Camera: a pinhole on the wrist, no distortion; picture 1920 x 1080 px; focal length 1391.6 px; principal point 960.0 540.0 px. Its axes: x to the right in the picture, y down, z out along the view. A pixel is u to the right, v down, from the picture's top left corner.
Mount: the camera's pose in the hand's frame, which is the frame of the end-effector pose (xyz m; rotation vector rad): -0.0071 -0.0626 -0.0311 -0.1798 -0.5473 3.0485
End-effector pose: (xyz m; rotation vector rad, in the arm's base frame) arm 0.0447 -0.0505 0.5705 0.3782 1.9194 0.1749
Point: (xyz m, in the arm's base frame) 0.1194 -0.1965 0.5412
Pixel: 1205 782
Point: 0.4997 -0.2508 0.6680
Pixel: 1750 129
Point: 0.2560 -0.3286 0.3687
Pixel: 712 900
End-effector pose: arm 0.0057 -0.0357 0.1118 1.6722 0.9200 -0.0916
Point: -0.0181 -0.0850 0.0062
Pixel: 527 507
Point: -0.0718 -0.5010 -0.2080
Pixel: 1097 637
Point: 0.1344 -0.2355 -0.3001
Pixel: 80 646
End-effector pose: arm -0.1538 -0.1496 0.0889 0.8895 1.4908 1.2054
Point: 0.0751 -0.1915 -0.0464
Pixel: 1089 526
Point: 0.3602 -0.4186 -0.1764
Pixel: 1548 793
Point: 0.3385 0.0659 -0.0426
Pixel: 480 91
